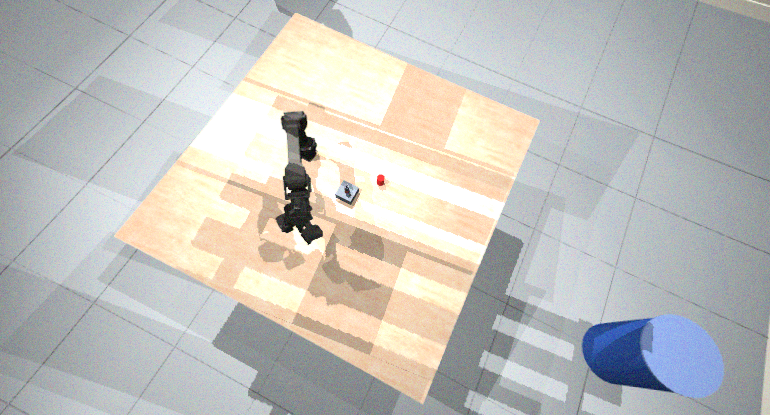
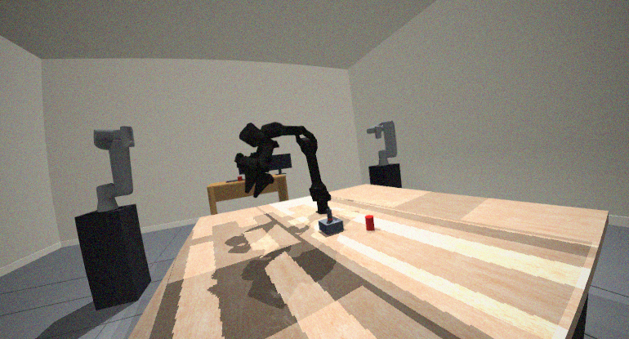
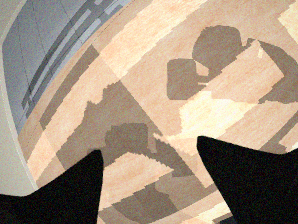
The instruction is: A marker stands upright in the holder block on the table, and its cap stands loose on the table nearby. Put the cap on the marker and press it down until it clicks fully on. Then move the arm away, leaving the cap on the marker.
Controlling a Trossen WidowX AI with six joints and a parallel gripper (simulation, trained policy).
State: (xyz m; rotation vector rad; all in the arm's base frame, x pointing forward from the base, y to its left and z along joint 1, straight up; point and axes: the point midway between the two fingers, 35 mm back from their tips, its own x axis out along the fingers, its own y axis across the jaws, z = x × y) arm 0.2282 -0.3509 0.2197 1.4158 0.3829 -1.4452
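Right now the red cap is 390 mm to the left of my gripper tip, 160 mm below it and 110 mm ahead of it. Also, from my gripper tip: grey holder block: 280 mm to the left, 170 mm below, 10 mm ahead.
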